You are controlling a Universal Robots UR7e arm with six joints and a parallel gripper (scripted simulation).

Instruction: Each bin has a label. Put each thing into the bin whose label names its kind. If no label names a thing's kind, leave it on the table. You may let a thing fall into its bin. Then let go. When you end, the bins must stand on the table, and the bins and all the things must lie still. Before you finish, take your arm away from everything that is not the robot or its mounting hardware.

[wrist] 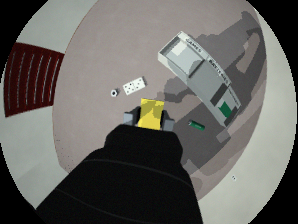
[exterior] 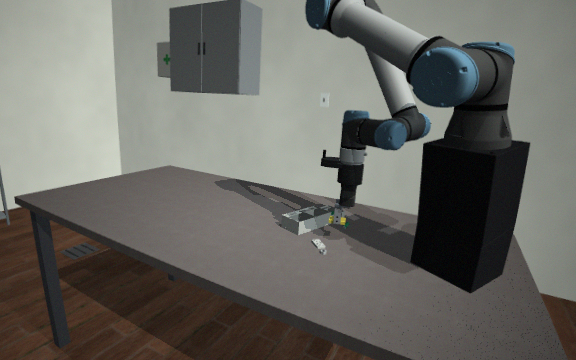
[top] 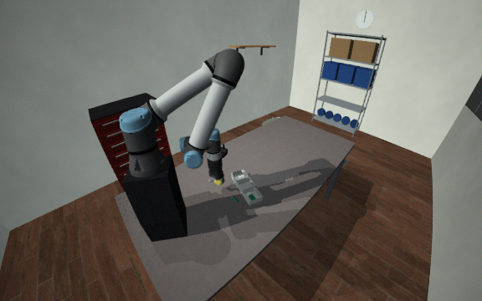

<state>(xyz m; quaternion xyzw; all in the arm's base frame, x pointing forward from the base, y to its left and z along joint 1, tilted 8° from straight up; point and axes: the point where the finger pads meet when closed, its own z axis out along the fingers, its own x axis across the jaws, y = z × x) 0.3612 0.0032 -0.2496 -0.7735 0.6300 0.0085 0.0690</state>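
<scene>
Right now my hand is 12 cm to the left of the slim green thing and 8 cm above it. From my hand the other things lie so: yellow block (1 cm below).
</scene>
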